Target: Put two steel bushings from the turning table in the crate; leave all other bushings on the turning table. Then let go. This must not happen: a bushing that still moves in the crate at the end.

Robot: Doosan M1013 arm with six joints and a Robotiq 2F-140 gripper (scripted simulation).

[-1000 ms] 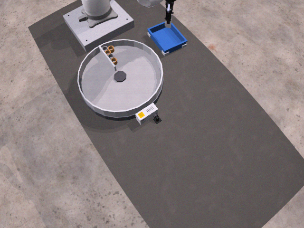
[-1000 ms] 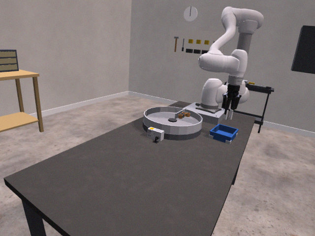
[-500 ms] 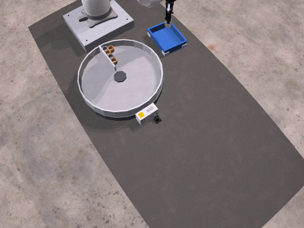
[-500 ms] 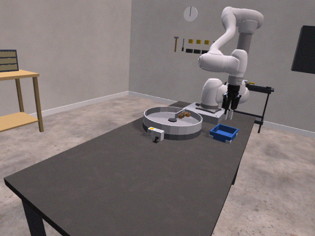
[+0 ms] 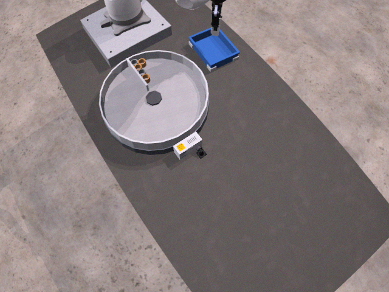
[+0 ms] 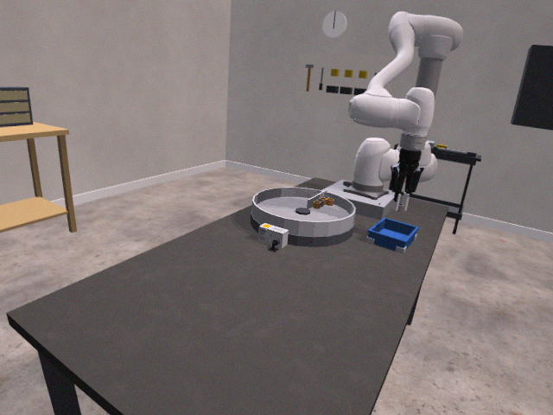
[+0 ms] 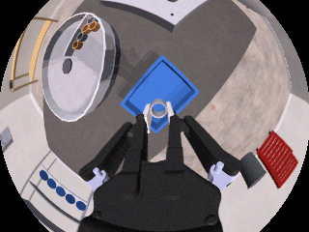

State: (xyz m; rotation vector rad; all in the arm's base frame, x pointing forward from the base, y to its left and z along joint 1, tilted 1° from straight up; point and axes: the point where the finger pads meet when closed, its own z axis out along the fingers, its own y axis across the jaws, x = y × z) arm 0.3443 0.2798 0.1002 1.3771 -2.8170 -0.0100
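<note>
Now: hand 140 mm above the blue crate. The rest, counted from my hand: round turning table: 350 mm to the right, 130 mm ahead, 110 mm below.
</note>
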